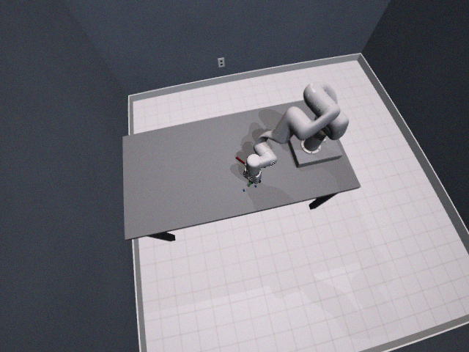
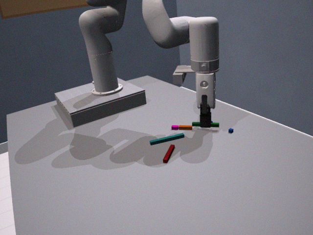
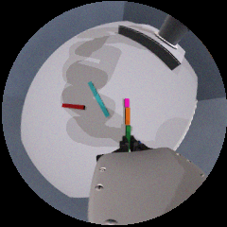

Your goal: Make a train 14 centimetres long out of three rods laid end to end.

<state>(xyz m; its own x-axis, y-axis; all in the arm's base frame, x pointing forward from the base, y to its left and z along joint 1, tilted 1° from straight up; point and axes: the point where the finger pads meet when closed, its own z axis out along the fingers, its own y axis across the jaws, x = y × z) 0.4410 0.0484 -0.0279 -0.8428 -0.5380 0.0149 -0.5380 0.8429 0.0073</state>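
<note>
The green rod lies 2 cm below my hand. From my hand the other things lie so: turquoise rod 5 cm behind, 12 cm to the right, 3 cm below; then orange rod 5 cm behind, 3 cm to the right, 3 cm below; then magenta rod 8 cm behind, 5 cm to the right, 3 cm below.
</note>
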